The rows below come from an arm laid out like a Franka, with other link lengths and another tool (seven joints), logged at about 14 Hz.
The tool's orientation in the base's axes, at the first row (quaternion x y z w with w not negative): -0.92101, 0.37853, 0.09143, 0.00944
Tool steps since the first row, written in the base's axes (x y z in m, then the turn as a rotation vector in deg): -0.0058, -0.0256, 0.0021, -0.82, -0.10, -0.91; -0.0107, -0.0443, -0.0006, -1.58, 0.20, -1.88; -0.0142, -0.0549, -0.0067, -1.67, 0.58, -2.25; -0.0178, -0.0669, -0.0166, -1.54, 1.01, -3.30
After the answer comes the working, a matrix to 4 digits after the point.
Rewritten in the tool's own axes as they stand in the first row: 0.0134, 0.0224, -0.0033, -0.34, 0.60, 1.02; 0.0235, 0.0390, -0.0015, -0.91, 0.86, 2.12; 0.0295, 0.0487, 0.0041, -1.17, 0.64, 2.53; 0.0370, 0.0593, 0.0134, -1.20, 0.19, 3.58
The tool's axes in the first row as the columns of a matrix, in the base's axes (rounded; the answer above uses it unrounded):
0.6967, -0.6990, -0.1613
-0.6955, -0.7132, 0.0866
-0.1756, 0.0518, -0.9831

